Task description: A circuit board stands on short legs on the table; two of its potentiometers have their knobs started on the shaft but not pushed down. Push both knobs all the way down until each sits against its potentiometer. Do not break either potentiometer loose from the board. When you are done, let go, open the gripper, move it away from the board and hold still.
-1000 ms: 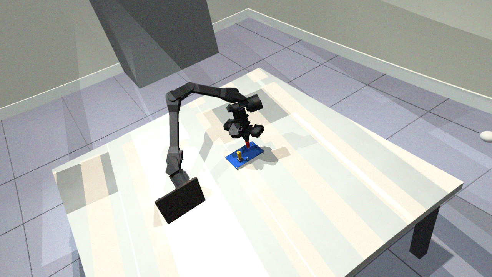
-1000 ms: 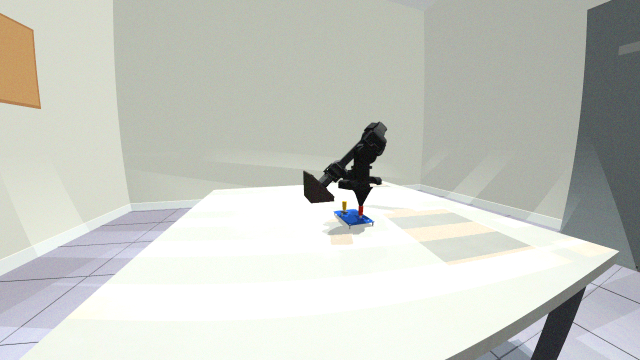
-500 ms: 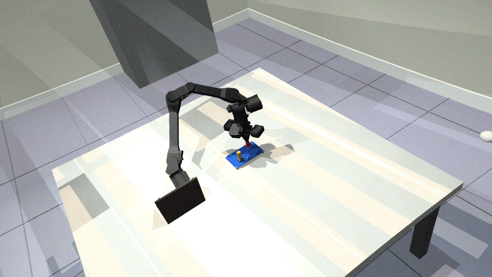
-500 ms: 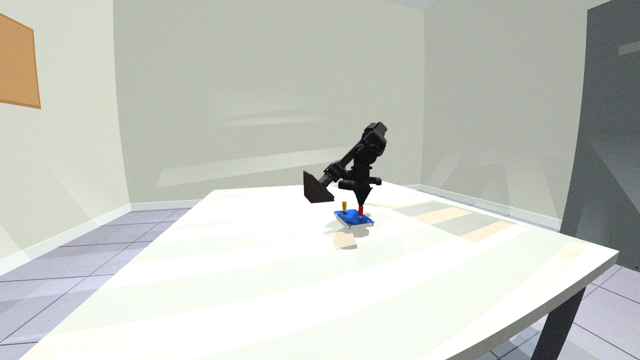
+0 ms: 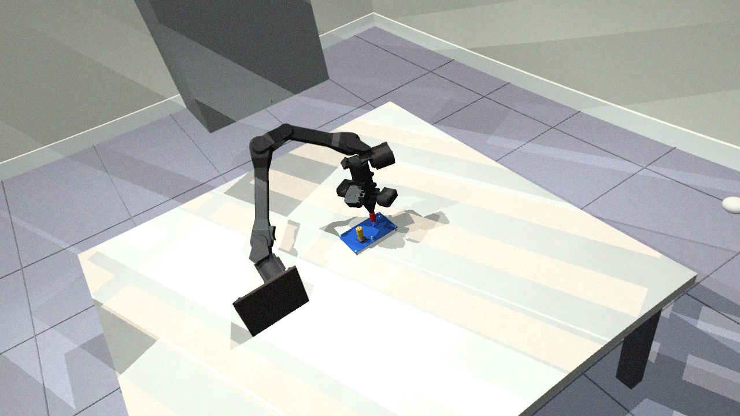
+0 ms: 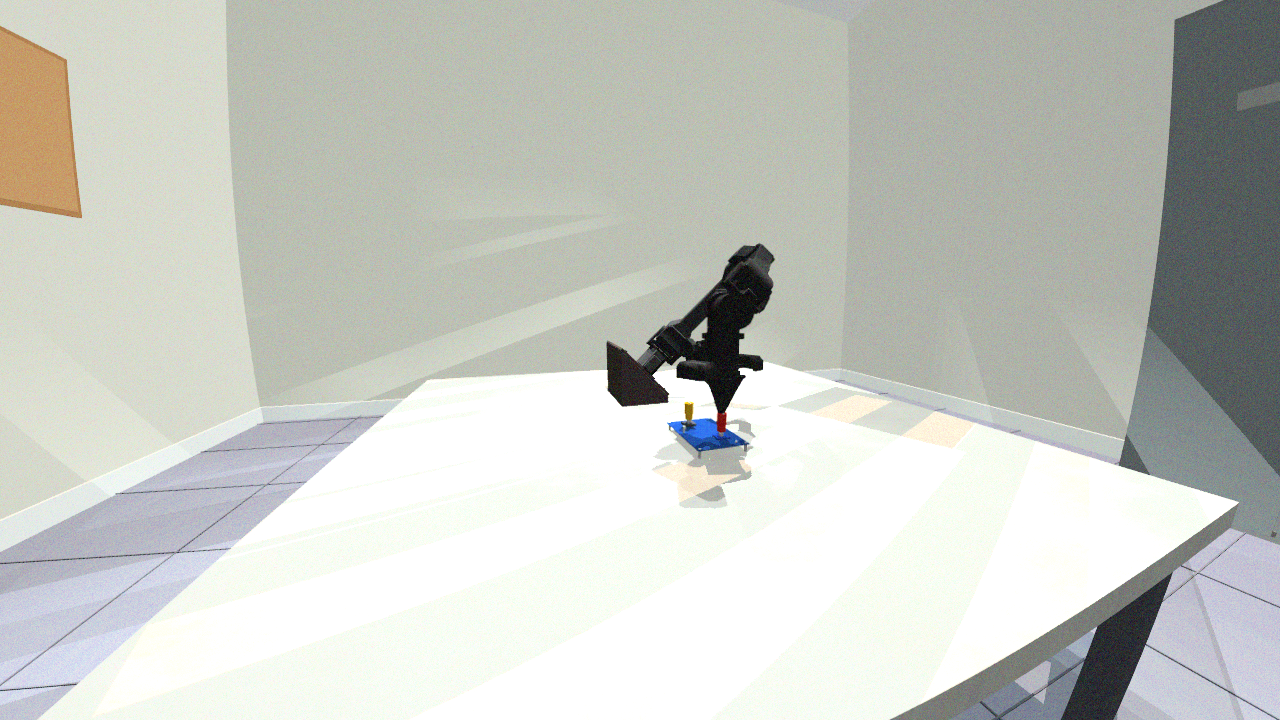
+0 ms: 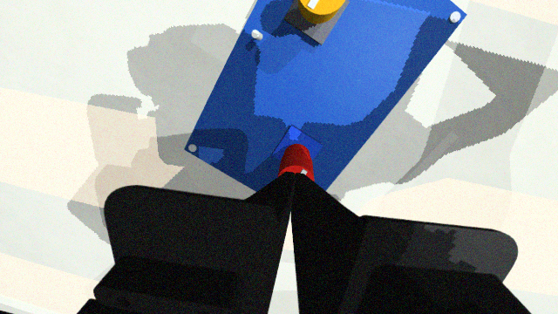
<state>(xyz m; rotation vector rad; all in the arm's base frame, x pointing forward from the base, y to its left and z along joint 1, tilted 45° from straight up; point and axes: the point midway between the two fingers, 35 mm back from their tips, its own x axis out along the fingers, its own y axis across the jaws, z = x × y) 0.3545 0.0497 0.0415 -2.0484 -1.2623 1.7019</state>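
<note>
Right now my gripper tip is 1 cm above the red knob. Also, from my gripper tip: yellow knob (7 cm behind, 4 cm to the right, 1 cm below).
</note>
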